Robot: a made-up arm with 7 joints.
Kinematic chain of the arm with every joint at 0, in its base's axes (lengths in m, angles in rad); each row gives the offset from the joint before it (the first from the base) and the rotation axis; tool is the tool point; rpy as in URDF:
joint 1: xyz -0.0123 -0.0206 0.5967 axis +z
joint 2: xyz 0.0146 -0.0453 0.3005 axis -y
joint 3: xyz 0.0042 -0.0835 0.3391 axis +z
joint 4: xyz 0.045 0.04 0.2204 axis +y
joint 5: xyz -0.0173 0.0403 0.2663 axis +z
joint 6: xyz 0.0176 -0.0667 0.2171 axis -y
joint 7: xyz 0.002 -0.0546 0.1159 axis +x
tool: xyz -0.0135 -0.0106 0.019 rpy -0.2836 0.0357 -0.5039
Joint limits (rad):
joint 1: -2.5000..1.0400
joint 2: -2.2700..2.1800
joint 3: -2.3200..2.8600
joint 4: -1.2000..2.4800
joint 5: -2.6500..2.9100
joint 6: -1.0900..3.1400
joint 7: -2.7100..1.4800
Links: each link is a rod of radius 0.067 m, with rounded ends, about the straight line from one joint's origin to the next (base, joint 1, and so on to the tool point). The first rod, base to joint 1, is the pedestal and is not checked.
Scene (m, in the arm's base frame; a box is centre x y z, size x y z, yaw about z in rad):
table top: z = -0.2
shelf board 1: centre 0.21 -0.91 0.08 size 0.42 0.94 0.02 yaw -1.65
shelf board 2: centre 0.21 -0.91 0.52 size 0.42 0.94 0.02 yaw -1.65
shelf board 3: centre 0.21 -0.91 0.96 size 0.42 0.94 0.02 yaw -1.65
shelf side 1: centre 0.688 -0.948 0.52 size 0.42 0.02 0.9 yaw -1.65
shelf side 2: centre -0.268 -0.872 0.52 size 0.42 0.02 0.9 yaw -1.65
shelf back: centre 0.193 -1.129 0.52 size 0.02 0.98 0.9 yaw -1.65
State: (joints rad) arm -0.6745 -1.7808 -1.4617 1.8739 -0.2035 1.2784 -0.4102
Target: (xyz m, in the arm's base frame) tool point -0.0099 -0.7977 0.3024
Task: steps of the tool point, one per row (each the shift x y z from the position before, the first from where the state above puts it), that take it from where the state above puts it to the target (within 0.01 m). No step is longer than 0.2 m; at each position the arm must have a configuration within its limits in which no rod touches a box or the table.
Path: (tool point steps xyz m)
1: 0.0048 0.0754 -0.0156
2: 0.0030 0.0849 -0.0083
3: 0.0044 0.0930 -0.0002
4: 0.0087 0.0983 0.0081
5: 0.0150 0.1006 0.0160
6: -0.0042 -0.0502 -0.0676
7: -0.0011 -0.0312 -0.0844
8: 0.0014 -0.0078 -0.0938
9: 0.0034 0.0167 -0.0949
10: 0.0045 0.0392 -0.0885
11: -0.0162 -0.1609 -0.0121
12: -0.0077 -0.1397 0.0121

